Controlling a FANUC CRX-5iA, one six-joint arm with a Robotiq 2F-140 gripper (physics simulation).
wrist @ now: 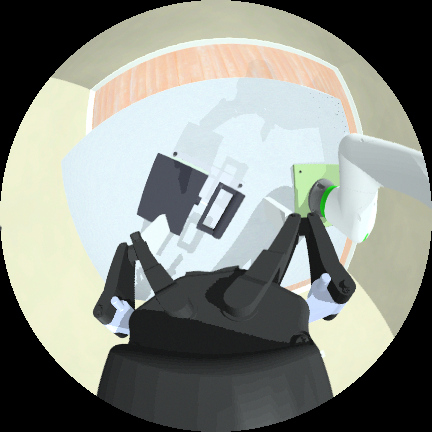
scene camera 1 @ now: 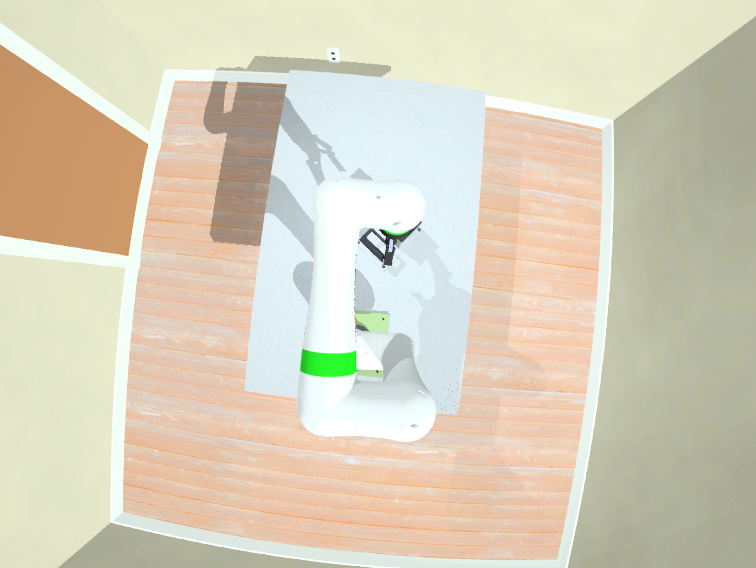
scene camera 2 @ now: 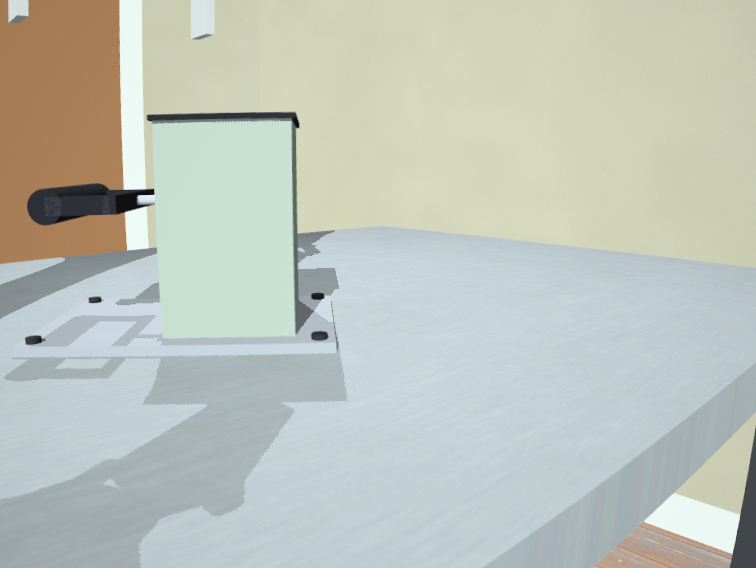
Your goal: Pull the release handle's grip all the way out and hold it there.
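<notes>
The release handle's black frame-shaped grip (scene camera 1: 370, 248) (scene camera 2: 45, 206) (wrist: 230, 210) stands out from the side of a pale green housing (scene camera 2: 226, 225) with a dark top (wrist: 170, 192). A short stretch of pale rod (scene camera 2: 145, 199) shows between them. My gripper (scene camera 1: 391, 244) (scene camera 2: 110, 28) (wrist: 214, 214) is open and empty. In scene camera 2 its pale fingertips hang above the level of the housing's top. In the wrist view one tip overlaps the housing's near edge and the other lies right of the grip. My wrist hides most of the housing in scene camera 1.
The housing stands on a pale bolted base plate (scene camera 2: 183, 349) on the grey table (scene camera 1: 427, 134) (scene camera 2: 550, 342) (wrist: 115, 135). My arm's base stands on a green plate (scene camera 1: 374, 320) (wrist: 303, 182) on the same table. Walls surround the wooden floor (scene camera 1: 537, 244).
</notes>
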